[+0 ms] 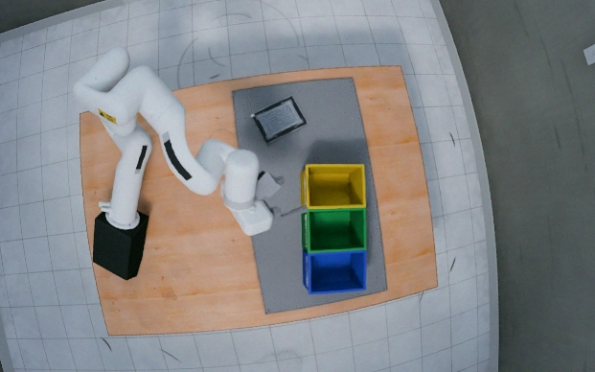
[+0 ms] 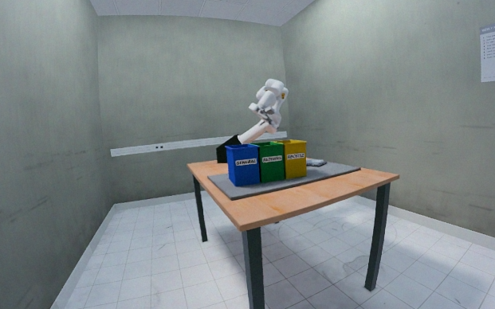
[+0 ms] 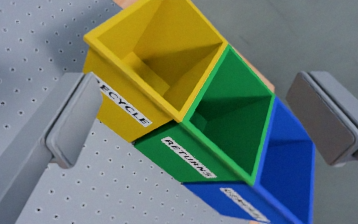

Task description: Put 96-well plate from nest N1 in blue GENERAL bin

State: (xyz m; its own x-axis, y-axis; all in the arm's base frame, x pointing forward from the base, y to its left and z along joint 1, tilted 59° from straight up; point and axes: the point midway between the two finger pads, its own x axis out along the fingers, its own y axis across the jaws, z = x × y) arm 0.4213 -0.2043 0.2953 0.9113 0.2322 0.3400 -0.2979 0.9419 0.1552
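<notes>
Now: hand 280 mm to the right of the clear 96-well plate, 270 mm above it and 40 mm past it. Also, from my hand: blue general bin: 200 mm to the right, 200 mm below, 190 mm ahead; then green bin: 200 mm below, 170 mm ahead, 70 mm to the right; then yellow bin: 200 mm below, 150 mm ahead, 60 mm to the left.
</notes>
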